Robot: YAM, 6 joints.
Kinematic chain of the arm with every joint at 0, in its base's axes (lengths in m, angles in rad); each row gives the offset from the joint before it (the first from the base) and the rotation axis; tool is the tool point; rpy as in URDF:
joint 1: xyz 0 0 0.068 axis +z
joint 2: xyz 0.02 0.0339 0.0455 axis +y
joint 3: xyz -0.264 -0.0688 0 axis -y
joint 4: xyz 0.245 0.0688 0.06 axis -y
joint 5: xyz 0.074 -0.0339 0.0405 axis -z
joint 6: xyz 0.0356 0 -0.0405 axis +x
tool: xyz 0 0 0 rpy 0 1.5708 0
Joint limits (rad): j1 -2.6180..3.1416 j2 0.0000..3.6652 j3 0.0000..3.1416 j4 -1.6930..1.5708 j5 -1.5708..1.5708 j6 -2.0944..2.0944
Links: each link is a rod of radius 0.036 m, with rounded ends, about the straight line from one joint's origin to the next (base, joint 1, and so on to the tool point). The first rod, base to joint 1, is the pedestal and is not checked.
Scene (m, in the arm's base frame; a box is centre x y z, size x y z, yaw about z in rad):
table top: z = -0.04
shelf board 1: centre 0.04 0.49 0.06 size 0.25 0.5 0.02 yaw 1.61
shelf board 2: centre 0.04 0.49 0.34 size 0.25 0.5 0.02 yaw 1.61
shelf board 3: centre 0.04 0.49 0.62 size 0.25 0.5 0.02 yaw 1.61
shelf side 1: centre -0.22 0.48 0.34 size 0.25 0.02 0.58 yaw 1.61
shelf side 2: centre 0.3 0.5 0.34 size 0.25 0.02 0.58 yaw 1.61
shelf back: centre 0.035 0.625 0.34 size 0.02 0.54 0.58 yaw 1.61
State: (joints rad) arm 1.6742 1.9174 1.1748 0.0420 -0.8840 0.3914
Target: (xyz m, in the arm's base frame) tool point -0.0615 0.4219 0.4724
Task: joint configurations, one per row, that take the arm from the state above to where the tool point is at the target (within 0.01 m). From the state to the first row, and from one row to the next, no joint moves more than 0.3 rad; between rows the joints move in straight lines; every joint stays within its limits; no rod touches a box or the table.
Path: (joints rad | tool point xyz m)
1: 1.6872 1.6937 0.9478 -0.0653 -0.9224 0.3914 | -0.0675 0.3332 0.1841
2: 1.7001 1.4699 0.7209 -0.1727 -0.9607 0.3914 | -0.0638 0.2647 0.1781
3: 1.6921 1.2992 1.0142 -0.0839 -0.9292 0.3914 | -0.0634 0.2845 0.3222
4: 1.6840 1.1284 1.3076 0.0049 -0.8978 0.3914 | -0.0539 0.2273 0.4724
5: 1.6749 1.3653 1.5047 0.0849 -0.8591 0.3914 | -0.0575 0.2908 0.4870
6: 1.6658 1.6022 1.7018 0.1650 -0.8205 0.3914 | -0.0602 0.3569 0.4871
7: 1.6567 1.8390 1.8989 0.2450 -0.7819 0.3914 | -0.0615 0.4219 0.4724

